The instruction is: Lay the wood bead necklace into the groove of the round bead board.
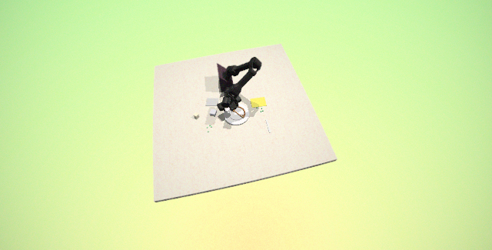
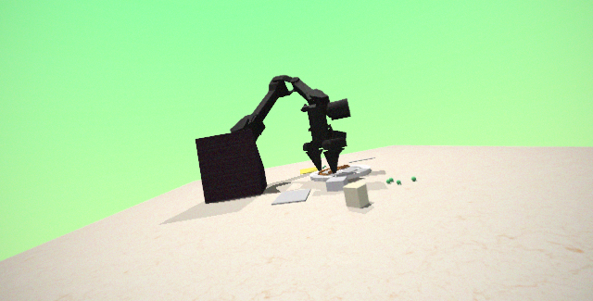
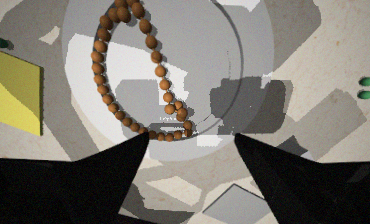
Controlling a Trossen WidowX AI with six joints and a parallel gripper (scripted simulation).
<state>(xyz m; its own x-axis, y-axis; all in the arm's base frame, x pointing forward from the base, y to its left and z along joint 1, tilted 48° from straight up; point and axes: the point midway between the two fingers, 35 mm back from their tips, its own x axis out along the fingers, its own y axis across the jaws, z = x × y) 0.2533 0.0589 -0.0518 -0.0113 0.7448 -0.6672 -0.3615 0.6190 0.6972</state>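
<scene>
The round white bead board is 5 cm ahead of my gripper tip, 4 cm to the left of it and 1 cm below it. Also, from my gripper tip: cream cube 27 cm to the right, 1 cm ahead; yellow card 24 cm to the left, 4 cm behind, 2 cm below; grey flat plate 14 cm to the right, 11 cm behind, 2 cm below.
</scene>
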